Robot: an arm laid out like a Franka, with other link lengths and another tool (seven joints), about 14 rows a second.
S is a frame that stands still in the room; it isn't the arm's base.
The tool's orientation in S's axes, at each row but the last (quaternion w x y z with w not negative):
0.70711 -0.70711 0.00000 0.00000
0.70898 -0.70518 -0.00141 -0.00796
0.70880 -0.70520 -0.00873 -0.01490
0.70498 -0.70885 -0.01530 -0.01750
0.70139 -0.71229 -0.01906 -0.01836
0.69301 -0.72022 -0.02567 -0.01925
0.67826 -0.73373 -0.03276 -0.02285
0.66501 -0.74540 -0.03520 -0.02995
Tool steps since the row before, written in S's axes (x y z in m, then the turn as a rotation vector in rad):
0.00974 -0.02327 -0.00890 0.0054 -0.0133 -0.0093
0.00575 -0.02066 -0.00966 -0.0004 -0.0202 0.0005
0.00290 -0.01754 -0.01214 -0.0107 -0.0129 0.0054
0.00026 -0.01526 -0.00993 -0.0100 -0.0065 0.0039
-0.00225 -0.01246 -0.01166 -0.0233 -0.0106 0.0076
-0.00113 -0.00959 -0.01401 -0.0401 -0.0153 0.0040
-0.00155 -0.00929 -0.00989 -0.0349 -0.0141 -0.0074
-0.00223 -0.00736 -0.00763 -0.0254 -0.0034 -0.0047
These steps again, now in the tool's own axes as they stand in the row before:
0.00974 0.00890 -0.02327 0.0054 0.0093 -0.0133
0.00581 0.00963 -0.02066 -0.0002 -0.0006 -0.0202
0.00265 0.01214 -0.01758 -0.0104 -0.0058 -0.0130
-0.00016 0.01002 -0.01521 -0.0098 -0.0043 -0.0066
-0.00288 0.01171 -0.01228 -0.0229 -0.0087 -0.0107
-0.00211 0.01427 -0.00903 -0.0399 -0.0060 -0.0151
-0.00247 0.01043 -0.00846 -0.0356 0.0057 -0.0131
-0.00301 0.00817 -0.00644 -0.0258 0.0027 -0.0028

